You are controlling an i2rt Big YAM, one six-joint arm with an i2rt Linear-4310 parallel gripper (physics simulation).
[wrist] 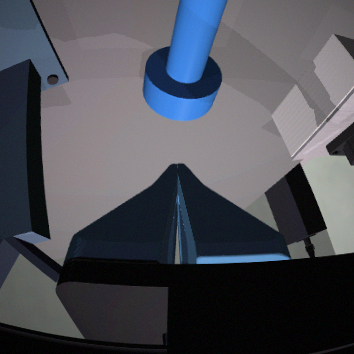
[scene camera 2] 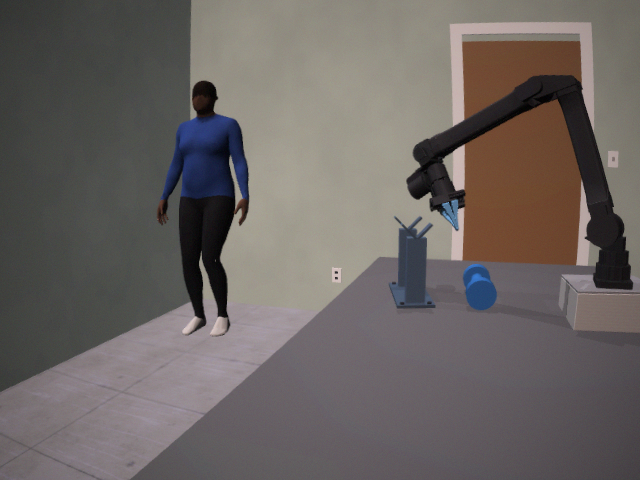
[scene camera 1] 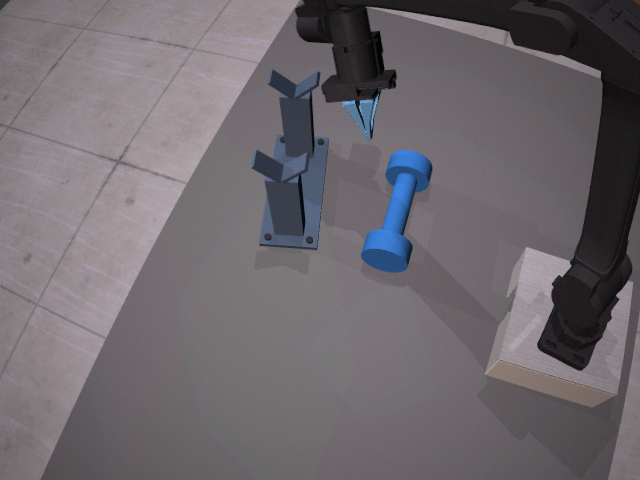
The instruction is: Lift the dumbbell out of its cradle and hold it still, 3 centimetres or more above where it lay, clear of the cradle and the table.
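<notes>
The blue dumbbell is down at the table, lying roughly level on its side to the right of the cradle and apart from it. Whether it fully touches the table is hard to tell. The grey-blue cradle stands upright with two posts, and both V-shaped rests are empty. My gripper is shut with its light-blue fingertips together and nothing between them. It hangs well above the table, right of the cradle's far post and above and beyond the dumbbell's far head, not touching it.
The grey table has its left edge beyond the cradle. The arm's pale base block stands at the right. A person in a blue top is on the floor left of the table.
</notes>
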